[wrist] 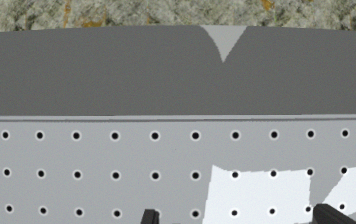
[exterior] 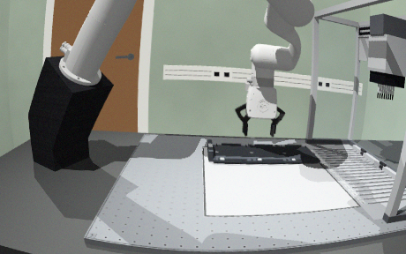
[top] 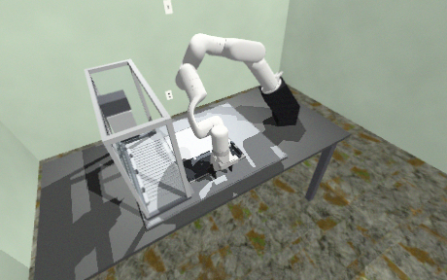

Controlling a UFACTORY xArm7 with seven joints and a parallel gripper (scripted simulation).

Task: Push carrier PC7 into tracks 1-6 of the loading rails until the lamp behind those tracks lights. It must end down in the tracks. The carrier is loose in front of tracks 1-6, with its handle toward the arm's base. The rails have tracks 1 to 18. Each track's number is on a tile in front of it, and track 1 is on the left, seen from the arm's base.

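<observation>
My hand is 1 cm short of the carrier PC7, 13 cm to the left of it and 2 cm above it. From my hand the other things lie so: pipetting head 35 cm ahead, 24 cm to the right, 31 cm above; frame post 23 cm ahead, 53 cm to the right, 21 cm above.
</observation>
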